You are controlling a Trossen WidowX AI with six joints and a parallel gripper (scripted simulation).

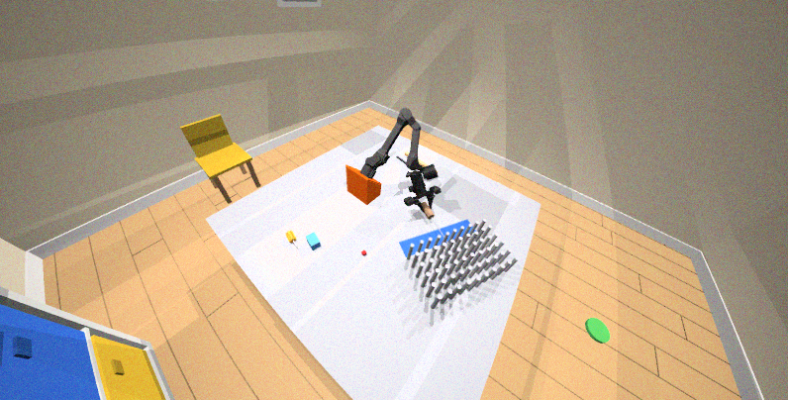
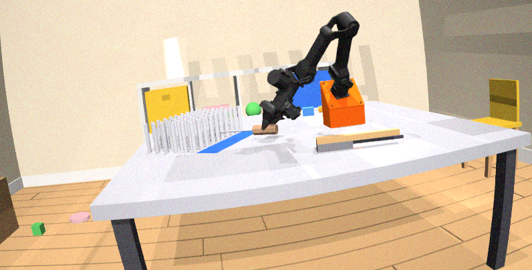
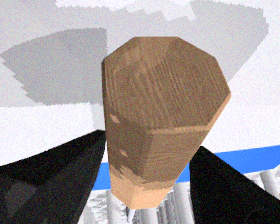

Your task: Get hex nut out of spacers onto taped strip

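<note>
Right now my gripper tip is 110 mm short of the blue taped strip, 80 mm to the left of it and 40 mm above it. Also, from my gripper tip: small red cube 360 mm to the right, 140 mm behind, 30 mm below; then yellow piece 480 mm to the right, 440 mm behind, 20 mm below; then blue block 440 mm to the right, 350 mm behind, 20 mm below.
</note>
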